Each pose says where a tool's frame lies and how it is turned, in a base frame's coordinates. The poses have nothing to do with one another.
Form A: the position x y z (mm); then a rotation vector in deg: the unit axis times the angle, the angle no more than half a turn.
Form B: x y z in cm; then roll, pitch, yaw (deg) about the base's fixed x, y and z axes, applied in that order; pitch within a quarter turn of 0, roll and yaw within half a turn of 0. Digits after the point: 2 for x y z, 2 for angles.
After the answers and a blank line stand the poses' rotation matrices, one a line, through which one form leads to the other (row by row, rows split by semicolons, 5 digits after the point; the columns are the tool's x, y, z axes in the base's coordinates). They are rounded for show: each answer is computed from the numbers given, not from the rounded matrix.
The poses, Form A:
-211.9 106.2 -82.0 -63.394 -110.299 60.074
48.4 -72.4 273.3 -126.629 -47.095 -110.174
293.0 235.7 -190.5 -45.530 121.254 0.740
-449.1 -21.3 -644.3 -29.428 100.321 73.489
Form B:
-21.19 10.62 -8.20 -117.12 -8.94 114.75
4.84 -7.24 27.33 126.40 -70.48 80.08
29.30 23.57 -19.05 -157.59 46.50 -129.11
-44.91 -2.13 -64.43 98.28 56.51 162.83

-0.41360 0.35608 -0.83794; 0.89710 0.31647 -0.30831; 0.15540 -0.87923 -0.45033
0.05755 0.45393 0.88918; 0.32906 -0.84951 0.41238; 0.94255 0.26887 -0.19826
-0.43418 -0.54291 0.71885; -0.53410 0.79774 0.27991; -0.72542 -0.26240 -0.63633
-0.52728 -0.74599 0.40678; 0.16288 0.38112 0.91006; -0.83393 0.54611 -0.07945

